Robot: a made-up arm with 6 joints.
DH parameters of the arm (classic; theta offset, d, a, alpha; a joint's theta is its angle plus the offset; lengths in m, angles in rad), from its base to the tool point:
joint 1: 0 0.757 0.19 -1.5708
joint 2: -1.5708 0 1.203 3.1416
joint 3: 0 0 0.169 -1.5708
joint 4: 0 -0.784 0 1.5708
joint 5: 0 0 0 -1.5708
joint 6: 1.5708 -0.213 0 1.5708
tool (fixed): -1.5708 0 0 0
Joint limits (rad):
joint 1: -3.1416..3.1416
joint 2: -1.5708..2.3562
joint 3: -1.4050..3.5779
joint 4: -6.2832..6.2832
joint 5: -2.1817..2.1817
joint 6: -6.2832..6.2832
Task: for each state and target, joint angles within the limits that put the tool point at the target. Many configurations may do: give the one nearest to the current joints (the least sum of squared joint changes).
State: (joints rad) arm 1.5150 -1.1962 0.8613 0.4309 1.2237 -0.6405
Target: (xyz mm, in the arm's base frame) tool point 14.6 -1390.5 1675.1
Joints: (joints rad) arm 1.6582 -1.4802 0.1264 0.5353 1.3902 -0.6405
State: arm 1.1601 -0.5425 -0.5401 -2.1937 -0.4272 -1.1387
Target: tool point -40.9 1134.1 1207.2
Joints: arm 1.5449 0.2101 -0.8175 -2.1679 -0.4104 -1.1387
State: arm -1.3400 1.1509 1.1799 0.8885 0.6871 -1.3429
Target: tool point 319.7 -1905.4 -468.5
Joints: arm -1.4549 1.9658 0.8354 0.9120 0.6148 -1.3429
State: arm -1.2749 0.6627 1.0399 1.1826 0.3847 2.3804
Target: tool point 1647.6 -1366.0 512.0
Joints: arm -0.7299 1.2719 0.4306 1.2440 0.4106 2.3804
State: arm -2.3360 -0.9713 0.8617 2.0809 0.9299 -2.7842
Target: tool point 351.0 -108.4 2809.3
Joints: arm -3.0414 -0.3924 1.1199 1.8804 0.7821 -2.7842
